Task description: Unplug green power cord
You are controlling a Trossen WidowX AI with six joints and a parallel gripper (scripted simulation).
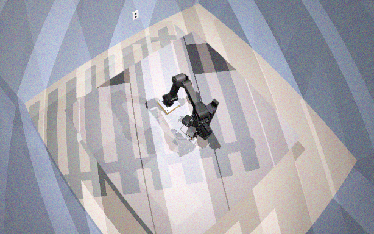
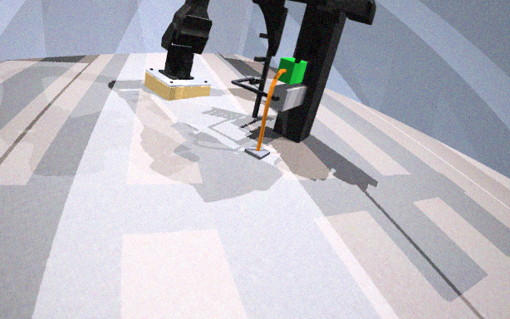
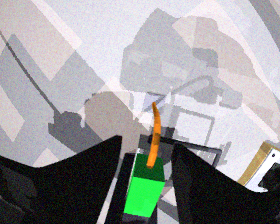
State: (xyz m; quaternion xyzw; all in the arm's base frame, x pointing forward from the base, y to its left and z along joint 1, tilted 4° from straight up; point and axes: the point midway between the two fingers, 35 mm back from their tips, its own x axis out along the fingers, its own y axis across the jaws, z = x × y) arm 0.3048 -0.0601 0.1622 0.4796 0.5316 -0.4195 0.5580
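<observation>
Right now my gripper tip is 2 cm past the green plug, 7 cm to the right of it and 1 cm above it. Also, from my gripper tip: grey plate 1 cm behind, 1 cm to the left, 15 cm below; then black ladder-like rack 11 cm behind, 12 cm to the left.
</observation>
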